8 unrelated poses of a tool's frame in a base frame.
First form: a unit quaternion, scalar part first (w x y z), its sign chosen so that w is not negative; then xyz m.
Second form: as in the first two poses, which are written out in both.
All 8 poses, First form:
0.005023, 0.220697, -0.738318, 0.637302, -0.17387, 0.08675, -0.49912
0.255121, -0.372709, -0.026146, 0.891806, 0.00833, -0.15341, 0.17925
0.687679, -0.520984, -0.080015, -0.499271, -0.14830, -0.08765, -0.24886
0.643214, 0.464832, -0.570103, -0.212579, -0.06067, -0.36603, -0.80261
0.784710, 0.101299, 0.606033, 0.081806, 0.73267, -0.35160, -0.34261
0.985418, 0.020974, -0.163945, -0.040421, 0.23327, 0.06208, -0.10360
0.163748, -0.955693, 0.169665, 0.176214, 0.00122, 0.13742, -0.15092
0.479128, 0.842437, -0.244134, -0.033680, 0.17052, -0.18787, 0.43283
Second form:
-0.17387, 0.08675, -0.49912, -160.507, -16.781, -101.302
0.00833, -0.15341, 0.17925, 141.286, 40.649, -18.187
-0.14830, -0.08765, -0.24886, -50.994, -39.070, -55.087
-0.06067, -0.36603, -0.80261, -72.095, -32.396, 95.585
0.73267, -0.35160, -0.34261, 44.898, 69.155, 46.504
0.23327, 0.06208, -0.10360, -5.244, -18.748, 3.305
0.00122, 0.13742, -0.15092, -16.848, 23.103, -164.022
0.17052, -0.18787, 0.43283, -26.791, -10.207, 123.180

